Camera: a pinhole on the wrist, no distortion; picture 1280 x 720 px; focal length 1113.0 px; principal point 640.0 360.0 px. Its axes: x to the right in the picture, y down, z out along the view. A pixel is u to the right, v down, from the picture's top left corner.
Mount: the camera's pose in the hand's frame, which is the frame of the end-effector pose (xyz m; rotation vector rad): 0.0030 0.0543 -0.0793 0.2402 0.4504 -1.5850
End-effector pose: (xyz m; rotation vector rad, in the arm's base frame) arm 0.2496 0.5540 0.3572 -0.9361 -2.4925 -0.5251
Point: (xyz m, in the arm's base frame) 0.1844 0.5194 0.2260
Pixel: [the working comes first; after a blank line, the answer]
In the camera's frame: 0.0586 -0.0670 0.2279

926 33
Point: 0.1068 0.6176 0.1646
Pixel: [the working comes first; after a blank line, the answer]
In the camera's frame: 0.0003 -0.0108 0.3414

641 325
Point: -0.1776 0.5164 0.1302
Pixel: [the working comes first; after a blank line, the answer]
In the camera's frame: 0.2164 0.1082 0.5189

1104 592
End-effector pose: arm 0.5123 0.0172 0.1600 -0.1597 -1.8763 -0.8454
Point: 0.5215 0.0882 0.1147
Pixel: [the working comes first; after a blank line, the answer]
In the camera's frame: -0.0313 -0.0805 0.1139

outside the picture
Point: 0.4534 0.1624 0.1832
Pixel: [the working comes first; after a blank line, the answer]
In the camera's frame: -0.1217 -0.0226 0.1715

outside the picture
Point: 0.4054 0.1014 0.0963
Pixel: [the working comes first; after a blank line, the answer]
In the camera's frame: -0.0278 -0.0589 0.2301

506 75
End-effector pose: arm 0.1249 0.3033 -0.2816 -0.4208 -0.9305 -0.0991
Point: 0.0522 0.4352 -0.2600
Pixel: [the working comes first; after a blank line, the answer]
In the camera's frame: -0.1184 -0.0443 0.1579

outside the picture
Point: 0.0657 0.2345 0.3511
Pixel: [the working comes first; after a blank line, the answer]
In the camera's frame: 0.0846 0.3988 0.5778

outside the picture
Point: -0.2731 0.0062 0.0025
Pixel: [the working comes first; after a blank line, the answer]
In the camera's frame: 0.2989 -0.0936 0.5847

1209 182
